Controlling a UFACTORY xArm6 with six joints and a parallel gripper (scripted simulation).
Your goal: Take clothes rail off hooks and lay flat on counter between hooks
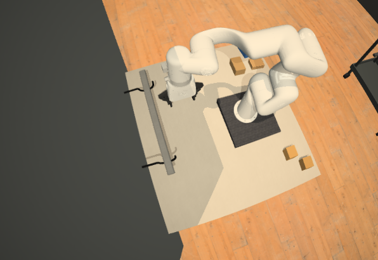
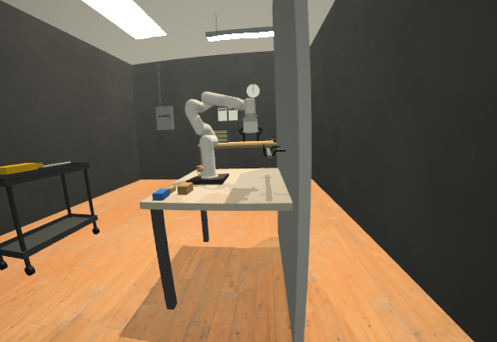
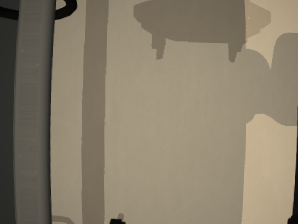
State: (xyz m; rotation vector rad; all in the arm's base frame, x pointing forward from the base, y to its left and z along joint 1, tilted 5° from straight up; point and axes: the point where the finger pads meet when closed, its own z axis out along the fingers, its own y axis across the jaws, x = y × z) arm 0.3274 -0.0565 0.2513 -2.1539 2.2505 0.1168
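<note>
Now: hand 12 cm short of the clothes rail, 1 cm to the left of it and 9 cm above it. Also, from my hand: wall panel: 25 cm ahead, 1 cm to the left, 13 cm above; then blue block: 51 cm behind, 33 cm to the right, 27 cm below.
</note>
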